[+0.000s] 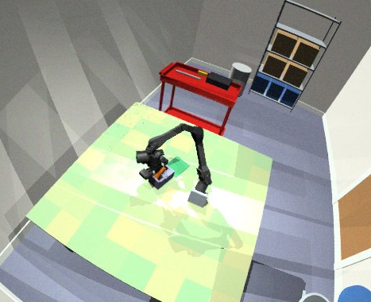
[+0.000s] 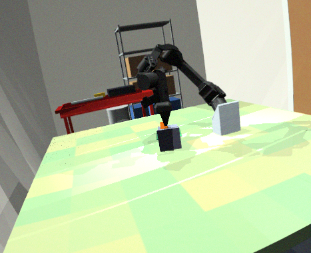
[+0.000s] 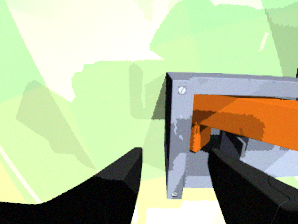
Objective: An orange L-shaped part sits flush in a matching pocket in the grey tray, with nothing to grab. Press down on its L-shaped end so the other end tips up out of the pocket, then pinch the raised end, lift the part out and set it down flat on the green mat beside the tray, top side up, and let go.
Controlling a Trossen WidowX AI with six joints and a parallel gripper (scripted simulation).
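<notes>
The orange l-shaped part lies 2 cm behind my gripper tip, 5 cm to the right of it and 7 cm below it. Round my gripper tip: green mat 7 cm behind, 22 cm to the right, 12 cm below.
</notes>
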